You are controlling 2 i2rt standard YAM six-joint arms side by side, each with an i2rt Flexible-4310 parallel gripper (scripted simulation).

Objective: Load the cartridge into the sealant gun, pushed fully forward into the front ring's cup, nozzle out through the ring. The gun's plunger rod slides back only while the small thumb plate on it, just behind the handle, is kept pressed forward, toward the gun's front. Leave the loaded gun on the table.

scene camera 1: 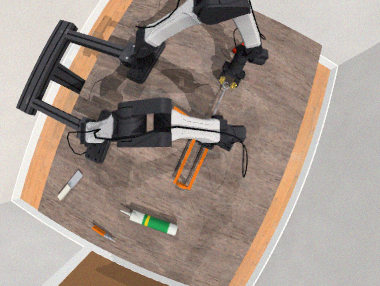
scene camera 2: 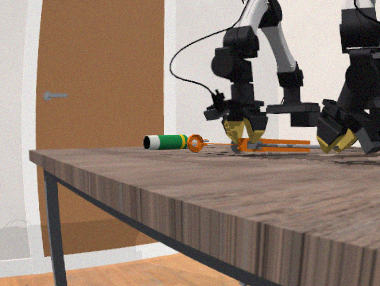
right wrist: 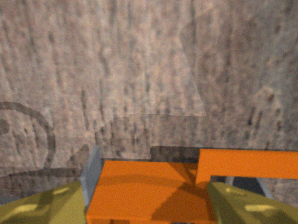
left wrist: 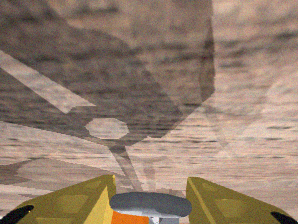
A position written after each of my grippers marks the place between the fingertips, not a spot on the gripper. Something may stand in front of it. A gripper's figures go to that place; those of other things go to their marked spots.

My right gripper (right wrist: 148, 190) is 0.10 m from the lens. An orange sealant gun (right wrist: 122, 184) is 0.10 m from the lens.
